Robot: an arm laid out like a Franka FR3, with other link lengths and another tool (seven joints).
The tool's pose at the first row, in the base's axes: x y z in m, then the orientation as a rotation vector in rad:
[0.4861, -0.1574, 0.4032, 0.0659, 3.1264, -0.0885]
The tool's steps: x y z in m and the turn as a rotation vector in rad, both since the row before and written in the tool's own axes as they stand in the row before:
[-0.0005, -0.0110, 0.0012, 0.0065, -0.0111, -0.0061]
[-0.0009, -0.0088, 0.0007, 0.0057, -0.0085, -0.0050]
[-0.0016, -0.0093, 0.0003, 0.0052, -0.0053, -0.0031]
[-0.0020, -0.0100, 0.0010, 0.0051, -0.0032, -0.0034]
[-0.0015, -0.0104, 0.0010, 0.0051, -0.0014, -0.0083]
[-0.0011, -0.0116, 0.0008, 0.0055, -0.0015, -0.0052]
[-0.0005, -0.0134, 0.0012, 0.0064, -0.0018, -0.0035]
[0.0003, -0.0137, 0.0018, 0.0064, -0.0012, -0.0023]
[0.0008, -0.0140, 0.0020, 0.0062, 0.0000, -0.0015]
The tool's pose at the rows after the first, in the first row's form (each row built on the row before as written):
[0.4861, -0.1685, 0.4026, 0.0557, 3.1155, -0.0988]
[0.4867, -0.1774, 0.4025, 0.0475, 3.1071, -0.1077]
[0.4880, -0.1867, 0.4029, 0.0425, 3.1018, -0.1158]
[0.4897, -0.1968, 0.4027, 0.0372, 3.0986, -0.1238]
[0.4910, -0.2073, 0.4026, 0.0244, 3.0974, -0.1319]
[0.4919, -0.2189, 0.4028, 0.0164, 3.0958, -0.1405]
[0.4923, -0.2324, 0.4028, 0.0111, 3.0937, -0.1505]
[0.4920, -0.2462, 0.4023, 0.0077, 3.0921, -0.1604]
[0.4912, -0.2603, 0.4017, 0.0056, 3.0917, -0.1700]

